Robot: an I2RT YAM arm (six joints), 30 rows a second.
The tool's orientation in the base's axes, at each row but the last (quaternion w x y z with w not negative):
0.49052, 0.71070, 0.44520, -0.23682
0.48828, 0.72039, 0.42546, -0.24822
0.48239, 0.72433, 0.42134, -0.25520
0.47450, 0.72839, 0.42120, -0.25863
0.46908, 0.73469, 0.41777, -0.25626
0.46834, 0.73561, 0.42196, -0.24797
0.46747, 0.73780, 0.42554, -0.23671
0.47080, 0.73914, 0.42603, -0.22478
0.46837, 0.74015, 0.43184, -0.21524
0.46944, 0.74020, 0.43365, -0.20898
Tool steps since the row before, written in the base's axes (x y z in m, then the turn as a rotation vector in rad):
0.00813, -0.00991, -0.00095, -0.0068, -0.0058, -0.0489
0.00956, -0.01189, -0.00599, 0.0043, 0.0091, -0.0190
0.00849, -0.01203, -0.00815, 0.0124, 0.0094, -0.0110
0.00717, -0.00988, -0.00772, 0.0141, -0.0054, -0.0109
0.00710, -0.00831, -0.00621, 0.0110, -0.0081, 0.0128
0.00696, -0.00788, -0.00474, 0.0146, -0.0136, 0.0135
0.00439, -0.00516, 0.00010, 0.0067, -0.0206, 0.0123
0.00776, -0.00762, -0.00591, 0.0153, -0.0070, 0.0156
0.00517, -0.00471, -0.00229, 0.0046, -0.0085, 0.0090
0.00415, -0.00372, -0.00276, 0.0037, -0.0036, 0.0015
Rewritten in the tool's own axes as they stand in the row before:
0.00076, 0.00778, 0.01020, 0.0322, -0.0290, 0.0245
0.00515, 0.00714, 0.01382, 0.0203, -0.0071, -0.0005
0.00631, 0.00549, 0.01460, 0.0183, 0.0036, -0.0037
0.00602, 0.00443, 0.01236, 0.0137, 0.0080, 0.0098
0.00536, 0.00487, 0.01028, -0.0071, 0.0172, 0.0020
0.00417, 0.00528, 0.00937, -0.0079, 0.0217, 0.0067
0.00014, 0.00481, 0.00477, -0.0140, 0.0158, 0.0131
0.00531, 0.00502, 0.00999, -0.0062, 0.0221, 0.0002
0.00236, 0.00407, 0.00566, -0.0078, 0.0100, 0.0037
0.00255, 0.00274, 0.00497, -0.0007, 0.0045, 0.0028

